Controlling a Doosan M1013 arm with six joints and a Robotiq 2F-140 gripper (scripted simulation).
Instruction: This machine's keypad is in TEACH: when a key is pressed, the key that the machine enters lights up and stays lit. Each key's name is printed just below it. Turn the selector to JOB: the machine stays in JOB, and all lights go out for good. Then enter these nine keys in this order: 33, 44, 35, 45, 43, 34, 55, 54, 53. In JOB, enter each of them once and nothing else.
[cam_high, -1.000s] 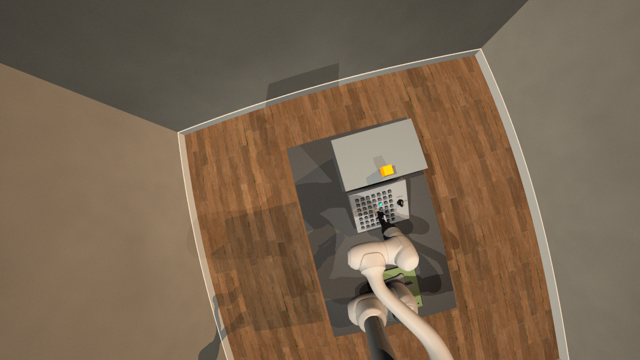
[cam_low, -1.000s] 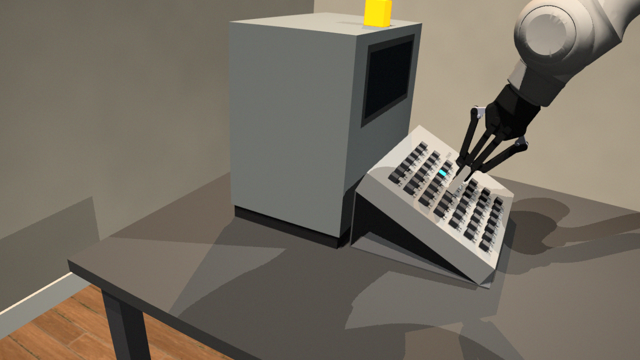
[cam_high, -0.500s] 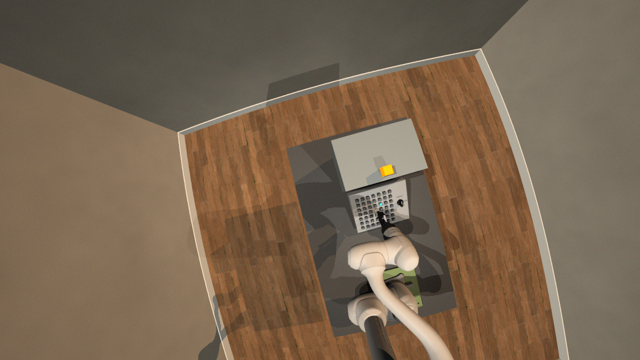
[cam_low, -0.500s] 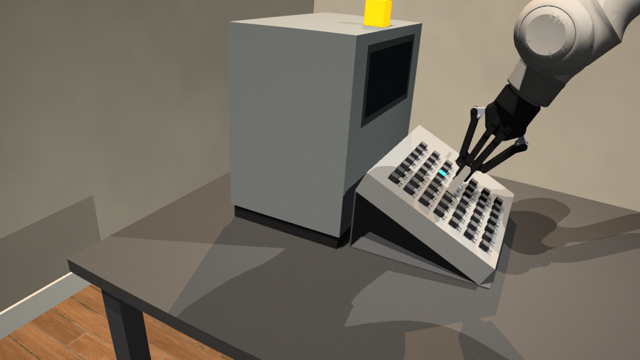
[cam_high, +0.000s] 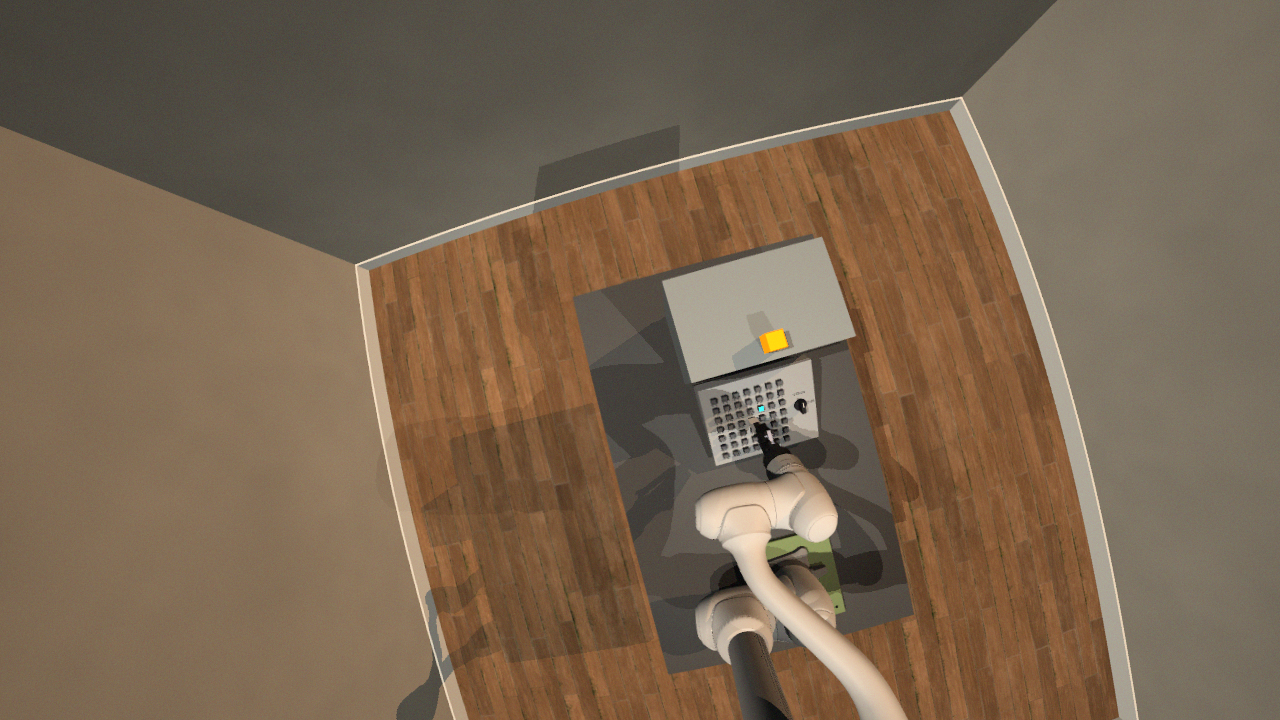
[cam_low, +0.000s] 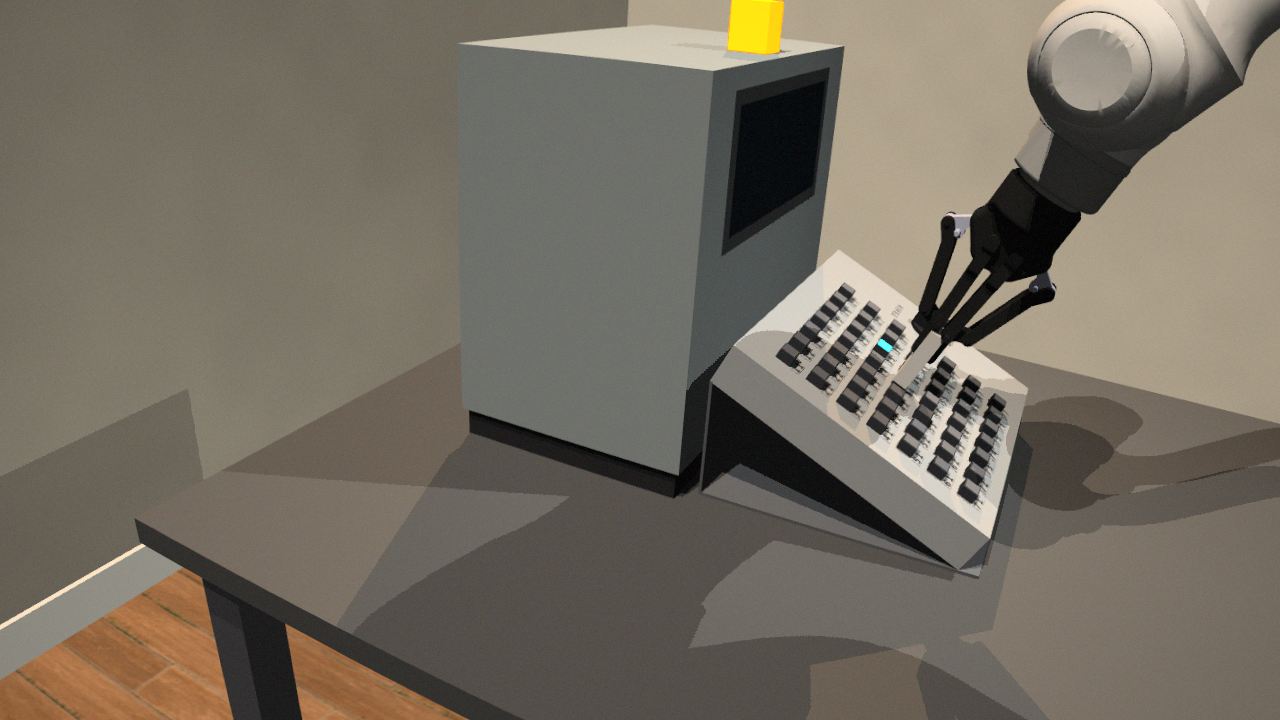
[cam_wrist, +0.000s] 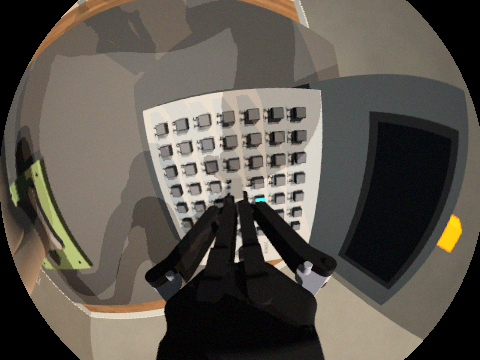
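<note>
Right now the black selector knob is 160 mm to the right of my hand, 20 mm below it and 10 mm ahead of it. Round my hand: sloped grey keypad: 70 mm below, 50 mm to the right, 30 mm ahead.
</note>
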